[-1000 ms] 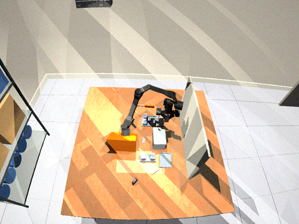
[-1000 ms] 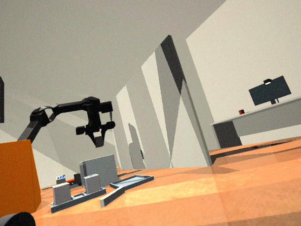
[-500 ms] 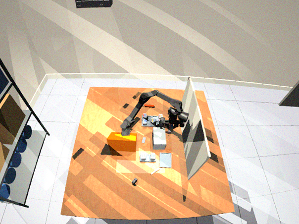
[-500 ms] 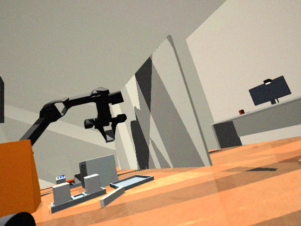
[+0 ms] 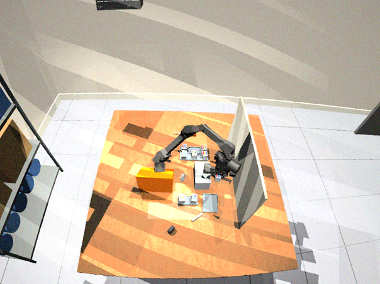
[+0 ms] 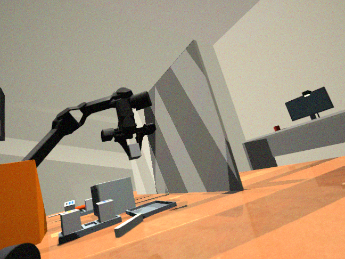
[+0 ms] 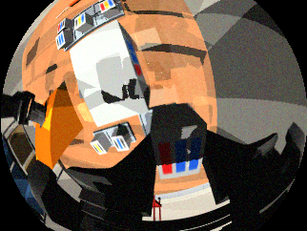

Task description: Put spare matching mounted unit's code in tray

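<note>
Right now the grey tray is 16 cm below my gripper tip, 9 cm to the right of it and 4 cm behind it. Round my gripper tip: tall panel 16 cm ahead, 6 cm to the left, 6 cm above; then grey mounted unit 12 cm below, 10 cm to the left, 6 cm behind; then spare module 2 cm above.
</note>
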